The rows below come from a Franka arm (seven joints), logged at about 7 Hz.
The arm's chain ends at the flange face. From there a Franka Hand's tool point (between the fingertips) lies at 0.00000 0.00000 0.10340 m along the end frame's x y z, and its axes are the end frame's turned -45 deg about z.
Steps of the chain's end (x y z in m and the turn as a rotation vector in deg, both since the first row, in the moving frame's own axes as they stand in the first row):
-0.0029 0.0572 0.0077 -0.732 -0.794 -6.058
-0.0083 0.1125 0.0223 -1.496 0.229 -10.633
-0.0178 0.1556 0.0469 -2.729 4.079 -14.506
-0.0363 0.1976 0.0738 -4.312 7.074 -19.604
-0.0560 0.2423 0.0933 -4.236 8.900 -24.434
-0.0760 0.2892 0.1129 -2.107 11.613 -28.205
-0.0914 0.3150 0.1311 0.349 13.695 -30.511
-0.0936 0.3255 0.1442 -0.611 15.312 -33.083
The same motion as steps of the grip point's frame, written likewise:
-0.0444 0.0384 0.0077 0.044 -1.079 -6.058
-0.0868 0.0760 0.0223 -1.220 -0.896 -10.633
-0.1198 0.1058 0.0465 -4.814 0.955 -14.506
-0.1595 0.1277 0.0727 -8.051 1.953 -19.604
-0.2017 0.1467 0.0918 -9.289 3.298 -24.434
-0.2425 0.1645 0.1108 -9.702 6.722 -28.205
-0.2660 0.1696 0.1282 -9.437 9.931 -30.511
-0.2732 0.1777 0.1406 -11.259 10.395 -33.083

